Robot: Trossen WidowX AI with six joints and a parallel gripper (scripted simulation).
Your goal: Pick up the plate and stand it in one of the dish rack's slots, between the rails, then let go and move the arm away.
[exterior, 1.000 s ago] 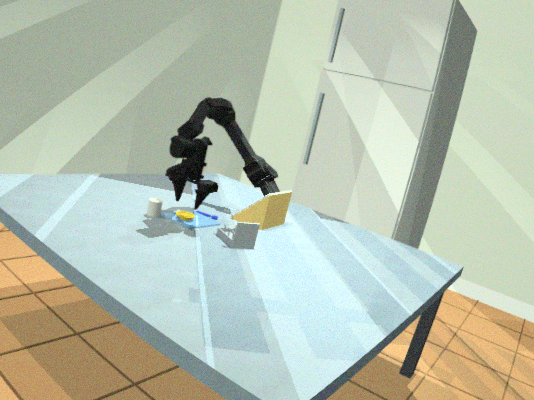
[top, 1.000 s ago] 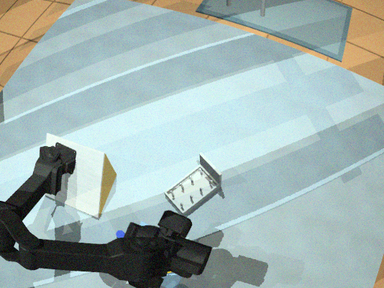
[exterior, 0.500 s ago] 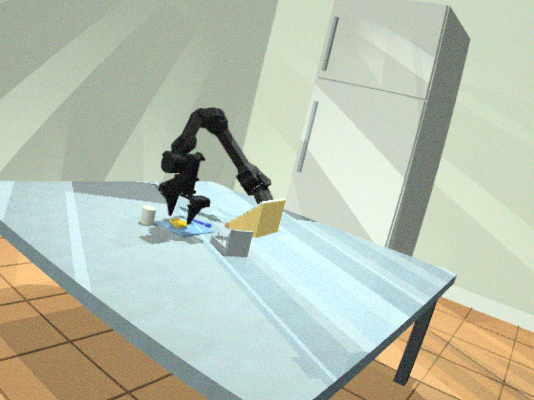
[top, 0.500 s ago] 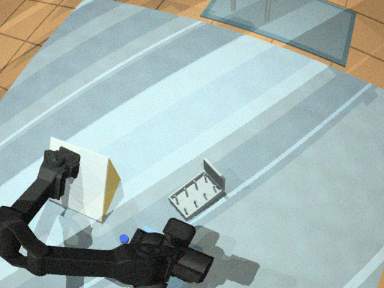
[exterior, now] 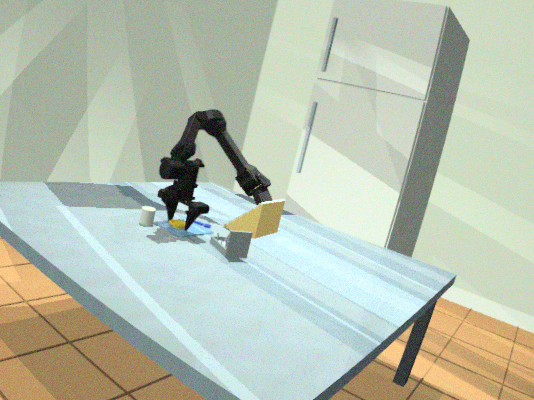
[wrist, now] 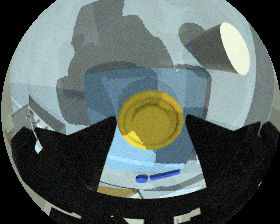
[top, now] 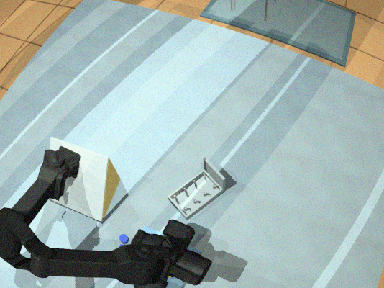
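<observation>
Right now my gripper tip is 2 cm past the light blue mat, 1 cm to the right of it and 1 cm above it. From my gripper tip the other things lie so: white cup 7 cm to the right, 7 cm ahead, 2 cm above; dish rack 20 cm to the left, 1 cm behind, 1 cm above; yellow plate 1 cm above.
</observation>
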